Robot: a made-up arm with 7 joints. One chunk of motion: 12 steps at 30 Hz.
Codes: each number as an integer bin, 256 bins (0 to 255) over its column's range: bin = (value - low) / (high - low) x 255, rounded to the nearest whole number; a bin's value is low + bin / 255 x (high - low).
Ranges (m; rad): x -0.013..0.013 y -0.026..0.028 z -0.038..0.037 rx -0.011..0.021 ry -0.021..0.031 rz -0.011..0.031
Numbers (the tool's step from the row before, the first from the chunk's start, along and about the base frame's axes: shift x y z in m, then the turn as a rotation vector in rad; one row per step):
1: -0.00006 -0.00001 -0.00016 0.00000 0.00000 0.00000
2: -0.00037 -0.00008 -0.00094 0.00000 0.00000 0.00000
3: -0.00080 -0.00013 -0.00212 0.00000 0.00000 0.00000
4: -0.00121 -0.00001 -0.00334 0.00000 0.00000 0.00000
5: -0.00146 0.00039 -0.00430 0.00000 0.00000 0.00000
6: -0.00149 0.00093 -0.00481 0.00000 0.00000 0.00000
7: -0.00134 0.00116 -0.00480 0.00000 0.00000 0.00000
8: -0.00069 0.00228 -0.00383 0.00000 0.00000 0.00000
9: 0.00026 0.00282 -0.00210 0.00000 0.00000 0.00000
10: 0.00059 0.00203 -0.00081 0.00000 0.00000 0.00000
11: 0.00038 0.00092 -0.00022 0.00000 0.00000 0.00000
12: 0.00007 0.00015 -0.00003 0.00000 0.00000 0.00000
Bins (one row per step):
1: 127 123 129 88 103 67
2: 124 122 126 88 103 67
3: 120 122 122 88 103 67
4: 116 123 118 88 103 67
5: 113 125 115 88 103 67
6: 113 127 113 88 103 67
7: 114 128 113 88 103 67
8: 121 134 116 88 103 67
9: 130 136 122 88 103 67
10: 133 132 126 88 103 67
11: 131 127 128 88 103 67
12: 128 123 129 88 103 67

